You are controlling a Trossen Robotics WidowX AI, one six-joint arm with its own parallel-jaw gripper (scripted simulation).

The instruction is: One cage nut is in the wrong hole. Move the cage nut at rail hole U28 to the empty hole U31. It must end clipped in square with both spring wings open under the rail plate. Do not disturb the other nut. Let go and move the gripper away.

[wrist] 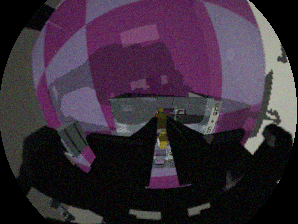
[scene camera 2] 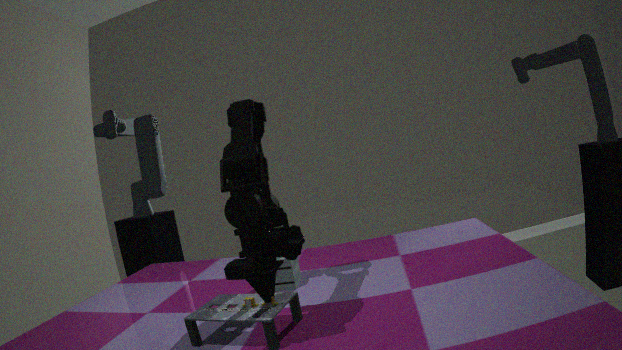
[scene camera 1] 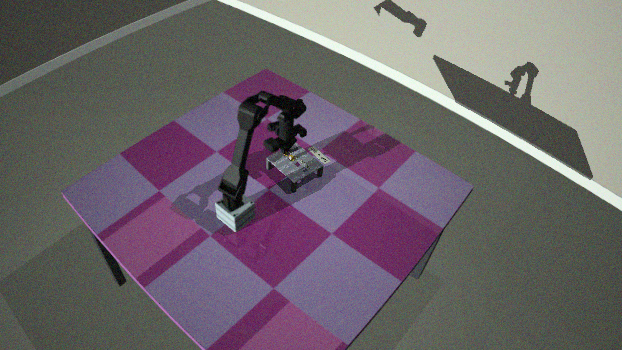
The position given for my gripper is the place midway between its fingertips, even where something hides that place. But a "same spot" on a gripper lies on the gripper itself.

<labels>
my gripper: wrist; scene camera 2; scene camera 1 284,152
same spot on my gripper: (wrist: 219,160) = (scene camera 2: 268,265)
</labels>
